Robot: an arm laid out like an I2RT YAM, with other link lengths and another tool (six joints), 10 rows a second.
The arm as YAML. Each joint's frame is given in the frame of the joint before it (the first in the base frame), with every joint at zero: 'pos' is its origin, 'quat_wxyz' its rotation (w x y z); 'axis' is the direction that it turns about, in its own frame. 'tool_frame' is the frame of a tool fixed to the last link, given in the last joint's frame.
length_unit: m
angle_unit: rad
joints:
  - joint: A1
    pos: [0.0, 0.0, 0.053]
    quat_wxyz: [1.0, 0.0, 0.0, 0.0]
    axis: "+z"
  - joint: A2
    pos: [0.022, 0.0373, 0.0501]
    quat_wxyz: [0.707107, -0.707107, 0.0, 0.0]
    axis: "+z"
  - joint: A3
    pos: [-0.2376, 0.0, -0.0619]
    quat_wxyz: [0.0, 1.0, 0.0, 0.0]
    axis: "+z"
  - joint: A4
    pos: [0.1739, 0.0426, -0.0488]
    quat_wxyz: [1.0, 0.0, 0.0, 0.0]
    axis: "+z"
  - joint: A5
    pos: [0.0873, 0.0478, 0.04]
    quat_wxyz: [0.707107, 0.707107, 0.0, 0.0]
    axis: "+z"
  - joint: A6
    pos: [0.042, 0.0, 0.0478]
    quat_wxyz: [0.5, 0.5, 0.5, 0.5]
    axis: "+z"
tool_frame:
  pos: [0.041, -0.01, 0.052]
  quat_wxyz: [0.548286, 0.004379, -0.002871, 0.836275]
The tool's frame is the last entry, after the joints.
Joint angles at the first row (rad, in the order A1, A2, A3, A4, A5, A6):
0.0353, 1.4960, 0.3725, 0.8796, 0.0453, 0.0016
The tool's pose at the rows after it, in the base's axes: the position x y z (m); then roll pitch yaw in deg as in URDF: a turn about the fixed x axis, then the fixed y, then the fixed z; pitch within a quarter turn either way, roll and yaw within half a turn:
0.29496 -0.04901 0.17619 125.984 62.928 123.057
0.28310 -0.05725 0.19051 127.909 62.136 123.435
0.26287 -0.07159 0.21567 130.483 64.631 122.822
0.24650 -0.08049 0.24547 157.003 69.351 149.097
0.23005 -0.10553 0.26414 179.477 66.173 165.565
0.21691 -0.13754 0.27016 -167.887 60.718 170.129
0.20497 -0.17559 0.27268 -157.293 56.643 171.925
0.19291 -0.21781 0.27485 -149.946 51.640 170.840
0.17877 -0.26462 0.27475 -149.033 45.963 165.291
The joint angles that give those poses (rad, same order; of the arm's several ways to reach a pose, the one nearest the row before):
0.0345, 1.4182, 0.4295, 0.7083, 0.0263, -0.0093
0.0043, 1.2948, 0.4784, 0.5154, 0.0185, -0.0080
-0.0468, 1.1388, 0.5386, 0.3084, 0.0322, -0.0533
-0.1099, 1.0228, 0.6764, 0.0055, 0.0020, -0.2627
-0.2277, 1.0031, 0.8332, -0.2564, 0.0130, -0.4002
-0.3656, 1.0480, 0.9423, -0.4038, 0.0431, -0.5039
-0.5199, 1.1167, 0.9964, -0.4235, 0.0758, -0.6148
-0.6740, 1.2206, 1.0777, -0.4375, 0.1057, -0.7210
-0.8297, 1.3665, 1.2297, -0.5151, 0.1023, -0.7975

